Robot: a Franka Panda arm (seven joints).
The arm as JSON. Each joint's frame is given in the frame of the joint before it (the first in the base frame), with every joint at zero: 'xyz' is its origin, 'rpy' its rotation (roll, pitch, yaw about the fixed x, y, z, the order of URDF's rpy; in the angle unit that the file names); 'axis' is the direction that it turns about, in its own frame. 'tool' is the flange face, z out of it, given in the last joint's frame.
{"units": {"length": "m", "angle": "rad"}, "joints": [
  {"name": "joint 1", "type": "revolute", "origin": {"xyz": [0.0, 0.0, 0.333], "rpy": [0.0, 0.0, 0.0]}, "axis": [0.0, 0.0, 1.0]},
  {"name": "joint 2", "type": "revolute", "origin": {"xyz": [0.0, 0.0, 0.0], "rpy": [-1.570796, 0.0, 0.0]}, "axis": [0.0, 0.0, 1.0]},
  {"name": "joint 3", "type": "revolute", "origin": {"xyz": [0.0, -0.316, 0.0], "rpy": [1.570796, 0.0, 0.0]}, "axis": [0.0, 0.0, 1.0]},
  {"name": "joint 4", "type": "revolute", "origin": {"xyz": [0.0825, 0.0, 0.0], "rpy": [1.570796, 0.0, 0.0]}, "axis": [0.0, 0.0, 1.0]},
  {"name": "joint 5", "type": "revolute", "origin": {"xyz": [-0.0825, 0.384, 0.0], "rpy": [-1.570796, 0.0, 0.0]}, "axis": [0.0, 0.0, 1.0]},
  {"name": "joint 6", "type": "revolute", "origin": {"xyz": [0.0, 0.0, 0.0], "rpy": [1.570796, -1.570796, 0.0]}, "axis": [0.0, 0.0, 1.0]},
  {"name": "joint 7", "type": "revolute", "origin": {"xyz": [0.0, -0.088, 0.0], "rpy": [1.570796, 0.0, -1.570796]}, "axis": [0.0, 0.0, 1.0]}
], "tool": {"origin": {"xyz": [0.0, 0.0, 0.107], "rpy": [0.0, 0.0, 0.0]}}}
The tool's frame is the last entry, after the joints.
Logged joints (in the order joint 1, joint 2, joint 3, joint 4, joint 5, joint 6, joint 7), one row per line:
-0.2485, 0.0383, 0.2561, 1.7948, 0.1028, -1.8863, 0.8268
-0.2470, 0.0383, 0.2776, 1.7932, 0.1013, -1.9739, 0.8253
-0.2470, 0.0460, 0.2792, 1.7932, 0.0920, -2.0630, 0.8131
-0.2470, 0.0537, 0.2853, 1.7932, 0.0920, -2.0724, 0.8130
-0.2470, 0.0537, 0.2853, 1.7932, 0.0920, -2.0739, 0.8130
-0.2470, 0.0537, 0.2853, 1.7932, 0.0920, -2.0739, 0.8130
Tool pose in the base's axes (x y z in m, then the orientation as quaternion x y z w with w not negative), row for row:
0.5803, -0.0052, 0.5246, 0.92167, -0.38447, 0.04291, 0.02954
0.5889, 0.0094, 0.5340, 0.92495, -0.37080, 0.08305, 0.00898
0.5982, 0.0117, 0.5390, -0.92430, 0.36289, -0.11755, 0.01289
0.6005, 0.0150, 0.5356, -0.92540, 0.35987, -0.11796, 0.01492
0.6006, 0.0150, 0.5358, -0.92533, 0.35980, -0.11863, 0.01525
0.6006, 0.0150, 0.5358, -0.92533, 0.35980, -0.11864, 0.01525
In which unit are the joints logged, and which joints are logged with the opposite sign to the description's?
The joints are logged in radians. Opposite sign: joint 4, joint 5, joint 6.
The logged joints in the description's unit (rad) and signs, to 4 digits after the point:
-0.2485, 0.0383, 0.2561, -1.7948, -0.1028, 1.8863, 0.8268
-0.2470, 0.0383, 0.2776, -1.7932, -0.1013, 1.9739, 0.8253
-0.2470, 0.0460, 0.2792, -1.7932, -0.0920, 2.0630, 0.8131
-0.2470, 0.0537, 0.2853, -1.7932, -0.0920, 2.0724, 0.8130
-0.2470, 0.0537, 0.2853, -1.7932, -0.0920, 2.0739, 0.8130
-0.2470, 0.0537, 0.2853, -1.7932, -0.0920, 2.0739, 0.8130

